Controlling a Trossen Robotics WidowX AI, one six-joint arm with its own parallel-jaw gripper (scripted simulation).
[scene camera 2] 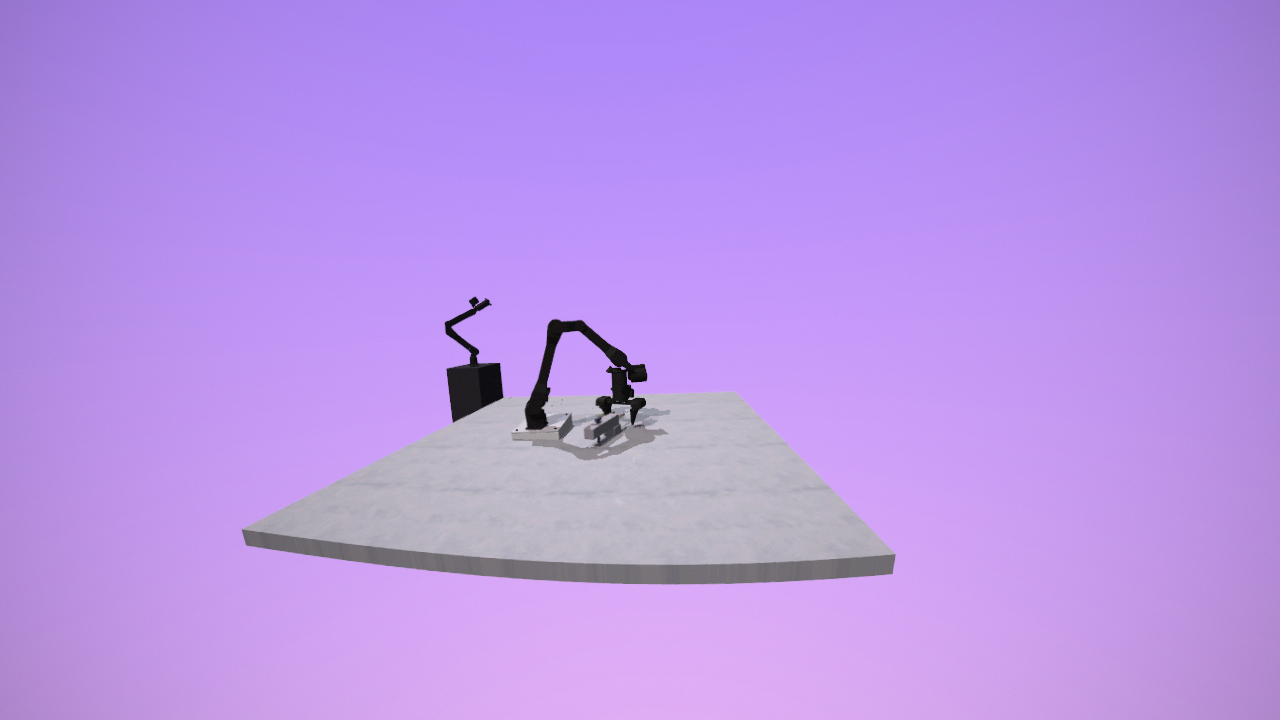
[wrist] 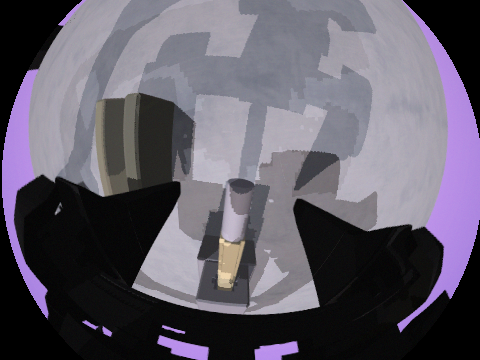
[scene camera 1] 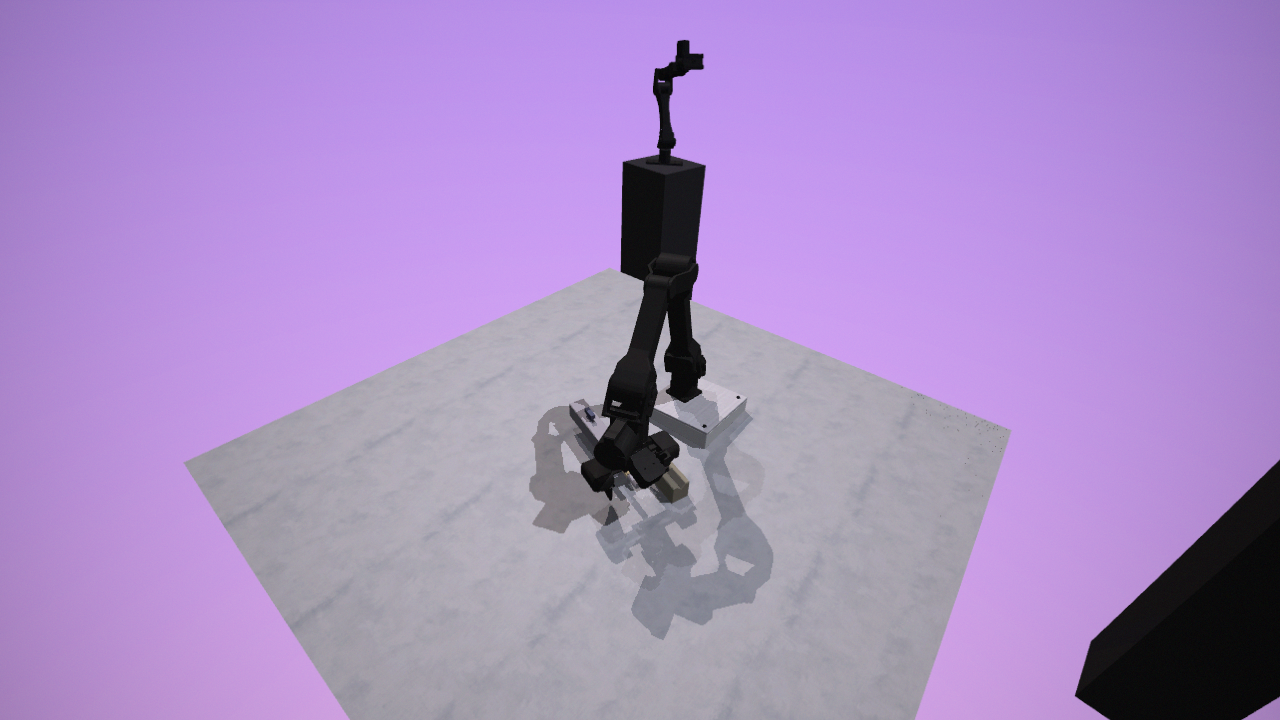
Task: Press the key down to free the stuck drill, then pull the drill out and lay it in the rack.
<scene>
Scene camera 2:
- gripper
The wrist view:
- gripper
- drill
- rack
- long grey block
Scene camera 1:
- gripper
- long grey block
</scene>
